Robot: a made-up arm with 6 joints.
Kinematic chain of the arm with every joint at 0, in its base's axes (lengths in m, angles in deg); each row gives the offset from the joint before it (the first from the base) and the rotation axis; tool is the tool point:
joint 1: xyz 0 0 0.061 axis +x
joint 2: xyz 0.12 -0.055 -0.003 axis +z
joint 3: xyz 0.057 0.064 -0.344 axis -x
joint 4: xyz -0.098 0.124 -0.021 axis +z
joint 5: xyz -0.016 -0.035 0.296 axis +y
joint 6: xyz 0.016 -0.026 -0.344 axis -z
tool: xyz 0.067 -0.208 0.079
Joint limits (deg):
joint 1: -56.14..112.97
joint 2: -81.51..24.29
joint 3: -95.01..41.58
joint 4: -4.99..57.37
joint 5: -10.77..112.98
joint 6: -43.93..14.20
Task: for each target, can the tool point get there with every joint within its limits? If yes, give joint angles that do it. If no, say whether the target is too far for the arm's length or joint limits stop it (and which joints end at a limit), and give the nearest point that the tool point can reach.
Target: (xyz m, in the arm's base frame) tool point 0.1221 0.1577 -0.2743
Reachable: yes | joints 47.68 -57.26 9.73 48.09 43.36 -16.75
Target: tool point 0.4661 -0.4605 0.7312
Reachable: no: joint limits stop it (at a limit: joint 1, joint 2, joint 5, joint 6) | nearest point 0.2480 -0.3703 0.2681 | short by 0.520 m
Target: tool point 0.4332 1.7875 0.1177
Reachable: no: too far | nearest point 0.2121 0.7081 0.0338 | short by 1.105 m
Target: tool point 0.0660 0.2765 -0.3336
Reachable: yes | joints 40.87 6.68 -65.75 7.41 27.00 -5.09
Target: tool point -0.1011 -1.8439 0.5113
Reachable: no: too far | nearest point -0.0201 -0.6989 0.0902 | short by 1.223 m
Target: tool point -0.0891 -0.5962 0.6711
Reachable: no: joint limits stop it (at a limit: joint 1, joint 2, joint 4, joint 5, joint 6) | nearest point -0.0641 -0.4635 0.3084 | short by 0.387 m
